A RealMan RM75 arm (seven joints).
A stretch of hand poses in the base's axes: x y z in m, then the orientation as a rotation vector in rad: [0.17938 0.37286 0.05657 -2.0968 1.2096 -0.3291]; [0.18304 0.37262 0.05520 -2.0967 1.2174 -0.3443]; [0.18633 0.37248 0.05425 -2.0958 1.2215 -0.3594]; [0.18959 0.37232 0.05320 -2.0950 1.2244 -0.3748]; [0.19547 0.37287 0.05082 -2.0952 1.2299 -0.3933]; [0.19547 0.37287 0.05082 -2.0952 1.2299 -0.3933]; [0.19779 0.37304 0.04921 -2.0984 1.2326 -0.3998]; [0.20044 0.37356 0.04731 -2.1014 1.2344 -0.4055]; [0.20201 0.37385 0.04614 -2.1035 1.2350 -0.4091]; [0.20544 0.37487 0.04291 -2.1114 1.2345 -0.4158]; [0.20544 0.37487 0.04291 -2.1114 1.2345 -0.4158]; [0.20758 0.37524 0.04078 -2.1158 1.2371 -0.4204]
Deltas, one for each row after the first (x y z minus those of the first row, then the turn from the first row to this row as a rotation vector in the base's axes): [0.00366 -0.00024 -0.00137 -0.0084 -0.0052 -0.0094]; [0.00695 -0.00038 -0.00232 -0.0153 -0.0123 -0.0166]; [0.01021 -0.00054 -0.00337 -0.0222 -0.0200 -0.0230]; [0.01609 0.00001 -0.00575 -0.0320 -0.0279 -0.0318]; [0.01609 0.00001 -0.00575 -0.0320 -0.0279 -0.0318]; [0.01841 0.00018 -0.00736 -0.0381 -0.0289 -0.0345]; [0.02106 0.00070 -0.00926 -0.0435 -0.0300 -0.0364]; [0.02263 0.00099 -0.01043 -0.0470 -0.0309 -0.0372]; [0.02606 0.00201 -0.01366 -0.0563 -0.0315 -0.0365]; [0.02606 0.00201 -0.01366 -0.0563 -0.0315 -0.0365]; [0.02820 0.00238 -0.01579 -0.0624 -0.0311 -0.0383]
